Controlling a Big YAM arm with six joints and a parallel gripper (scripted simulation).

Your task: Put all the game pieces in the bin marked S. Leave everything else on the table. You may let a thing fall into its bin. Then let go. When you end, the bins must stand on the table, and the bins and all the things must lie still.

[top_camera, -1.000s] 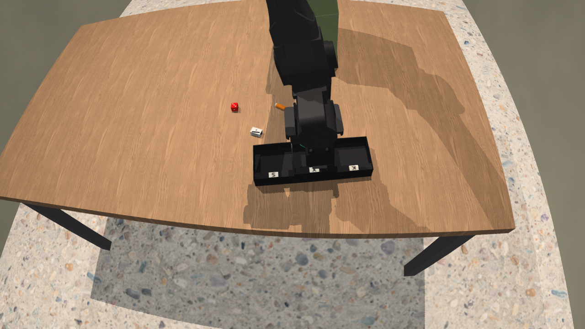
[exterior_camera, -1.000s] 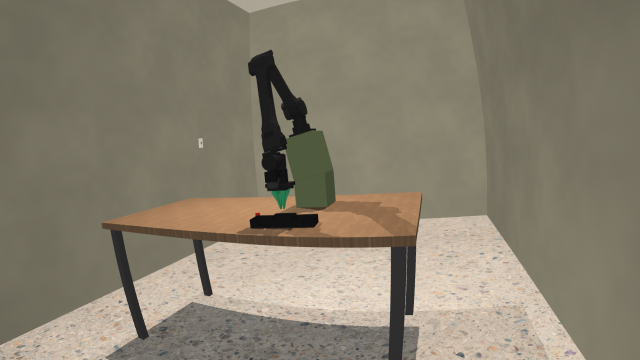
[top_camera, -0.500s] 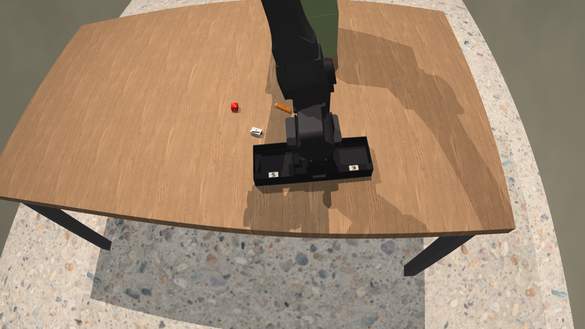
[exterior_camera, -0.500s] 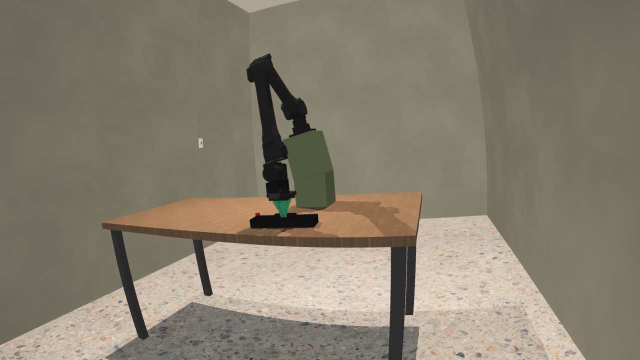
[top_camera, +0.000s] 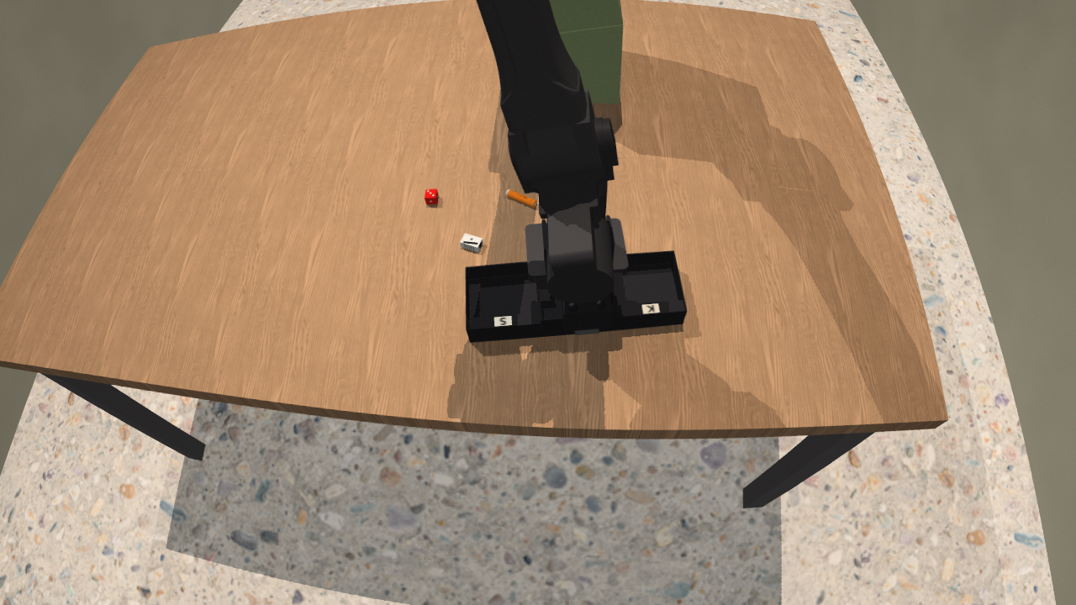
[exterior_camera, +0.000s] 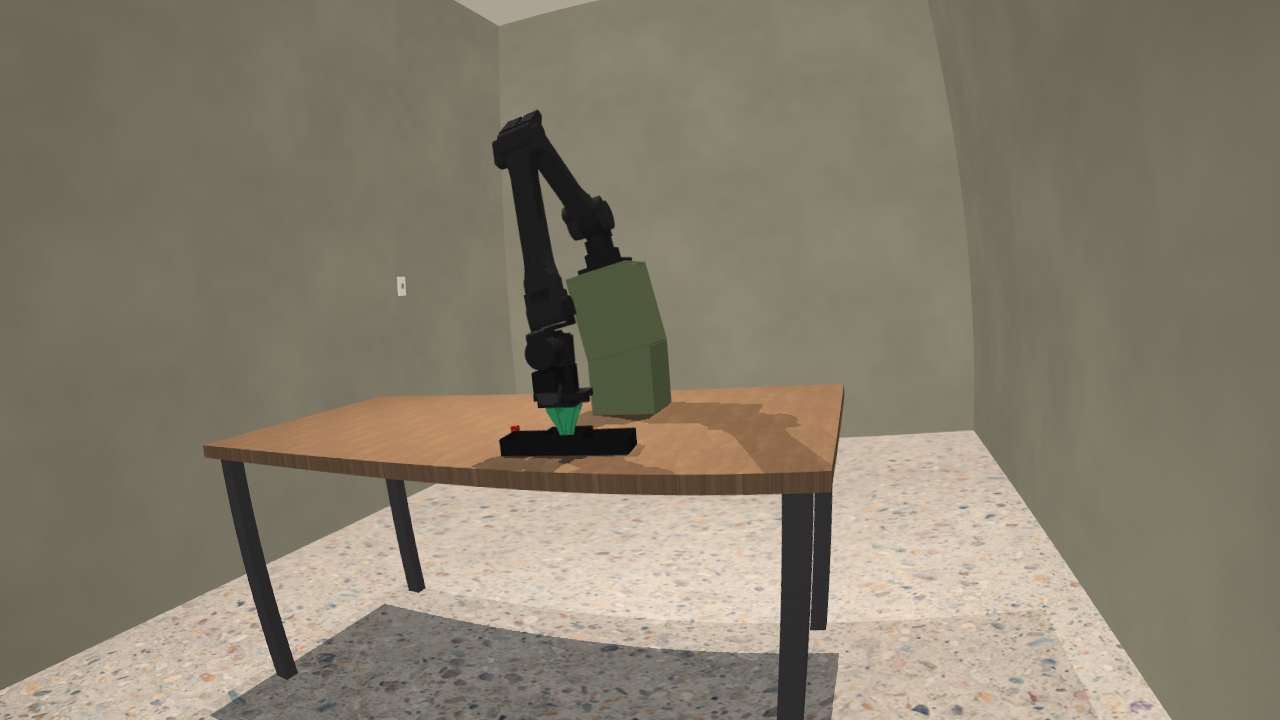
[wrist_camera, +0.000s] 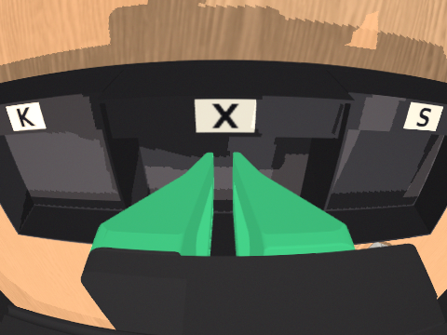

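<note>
The black bin marked S lies right at my hand. Round my hand: white domino (10 cm behind, 2 cm to the left, 2 cm below); orange cylinder (15 cm behind, 9 cm to the right, 2 cm below); grey-white sharpener (14 cm to the right, 7 cm behind, 2 cm below).
</note>
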